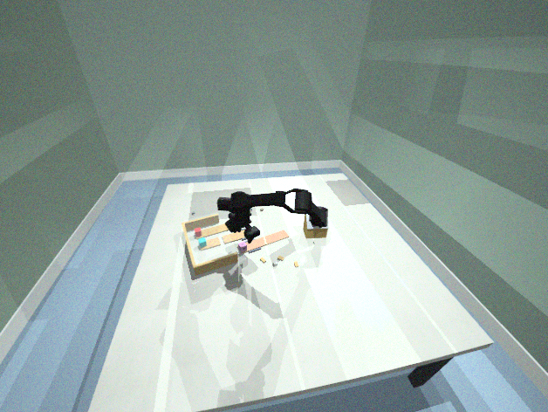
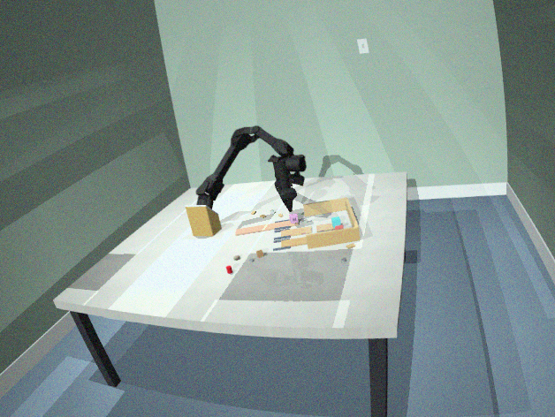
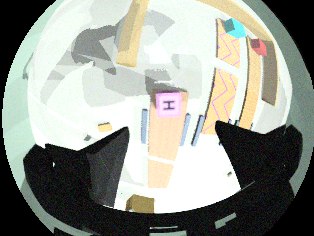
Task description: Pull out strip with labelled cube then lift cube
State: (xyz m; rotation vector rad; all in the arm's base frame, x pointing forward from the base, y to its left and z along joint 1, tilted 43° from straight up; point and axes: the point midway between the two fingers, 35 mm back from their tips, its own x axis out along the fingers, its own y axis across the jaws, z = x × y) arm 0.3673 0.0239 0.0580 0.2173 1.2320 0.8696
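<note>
Now: gripper tip 1 cm short of the purple cube marked h, 1 cm to the right of it and 5 cm above it. From my gripper tip the other things lie so: red peg 10 cm behind, 40 cm to the right, 6 cm below; tan strip 10 cm behind, 4 cm to the right, 7 cm below.
</note>
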